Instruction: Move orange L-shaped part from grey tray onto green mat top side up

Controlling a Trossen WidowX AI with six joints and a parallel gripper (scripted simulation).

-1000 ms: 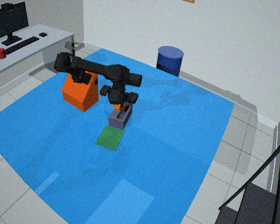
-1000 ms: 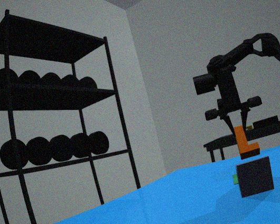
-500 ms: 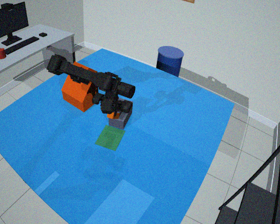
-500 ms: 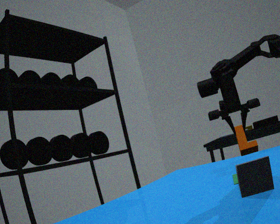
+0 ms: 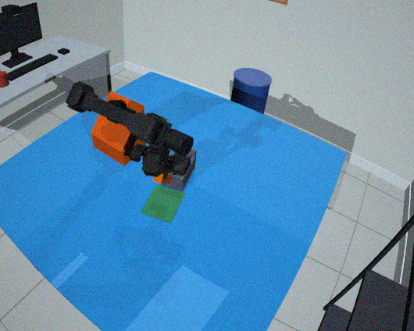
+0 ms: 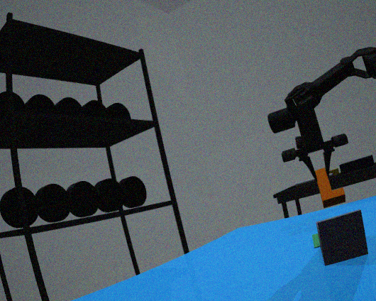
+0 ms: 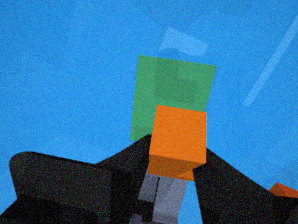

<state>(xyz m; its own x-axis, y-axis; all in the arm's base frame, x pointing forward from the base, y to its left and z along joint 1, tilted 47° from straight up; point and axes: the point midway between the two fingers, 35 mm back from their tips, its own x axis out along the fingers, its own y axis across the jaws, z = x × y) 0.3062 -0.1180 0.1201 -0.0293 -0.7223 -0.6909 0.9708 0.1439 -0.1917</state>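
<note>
The green mat lies 10 mm behind my gripper tip, 20 mm to the left of it and 170 mm below it. From my gripper tip the other things lie so: orange L-shaped part (20 mm behind, 30 mm to the left, 30 mm below).
</note>
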